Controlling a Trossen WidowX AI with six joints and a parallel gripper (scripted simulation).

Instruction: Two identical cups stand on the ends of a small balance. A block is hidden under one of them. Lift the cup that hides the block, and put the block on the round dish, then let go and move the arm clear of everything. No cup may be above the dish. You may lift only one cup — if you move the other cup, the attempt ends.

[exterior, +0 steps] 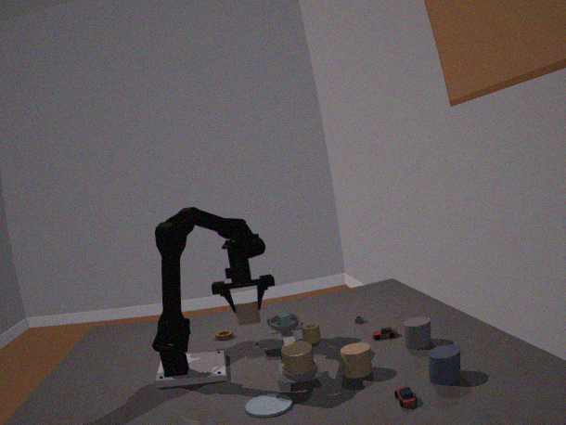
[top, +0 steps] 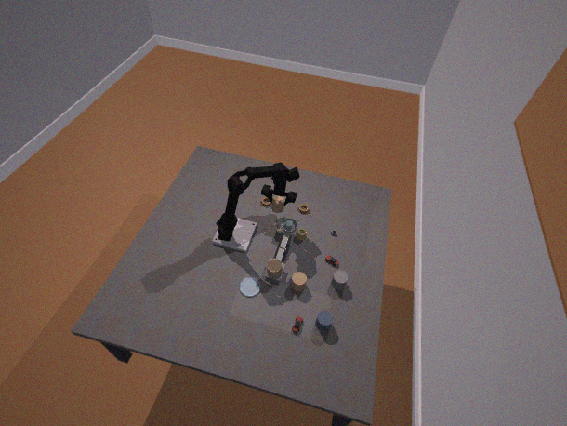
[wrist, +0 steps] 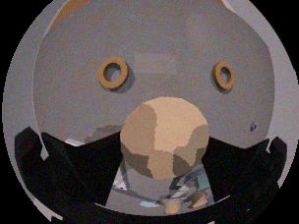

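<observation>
The pale green block lies 80 mm ahead of my gripper tip, 120 mm to the right of it and 10 mm below it. Round my gripper tip: small balance 80 mm ahead, 240 mm to the right, 70 mm below; then balance beam 70 mm ahead, 240 mm to the right, 60 mm below; then small tan cylinder 160 mm ahead, 120 mm to the right, 70 mm below.
</observation>
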